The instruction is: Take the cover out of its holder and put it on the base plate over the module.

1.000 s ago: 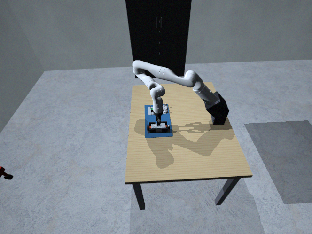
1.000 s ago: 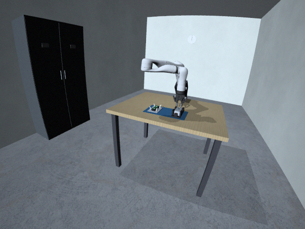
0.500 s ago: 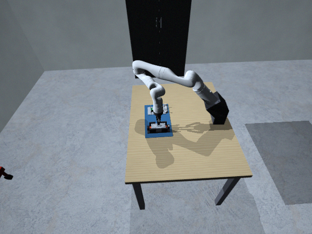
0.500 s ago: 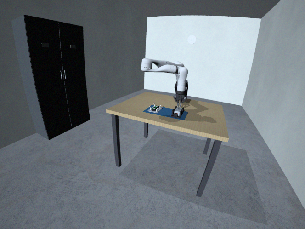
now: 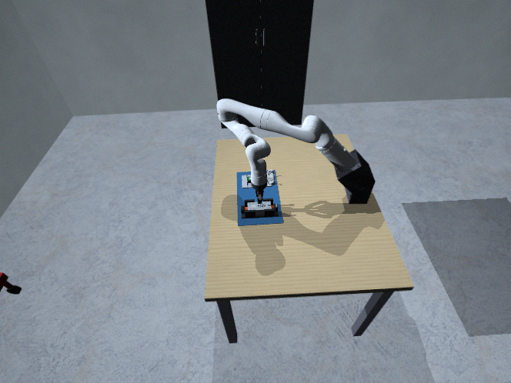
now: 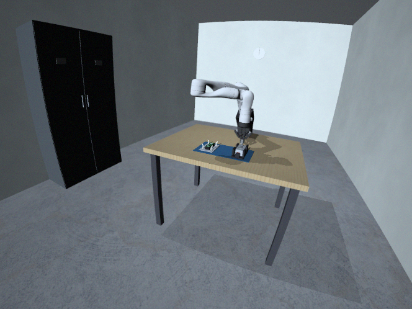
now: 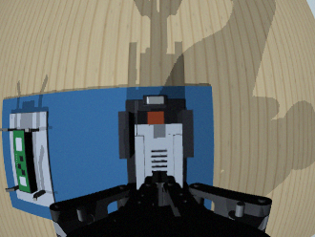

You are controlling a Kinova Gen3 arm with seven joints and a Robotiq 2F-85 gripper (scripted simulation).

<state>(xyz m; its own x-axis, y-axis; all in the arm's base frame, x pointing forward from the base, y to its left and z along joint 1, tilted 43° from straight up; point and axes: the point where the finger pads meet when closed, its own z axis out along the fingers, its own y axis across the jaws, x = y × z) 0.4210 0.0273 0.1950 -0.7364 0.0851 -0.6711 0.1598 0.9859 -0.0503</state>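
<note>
The light grey cover lies 60 mm below my hand.
</note>
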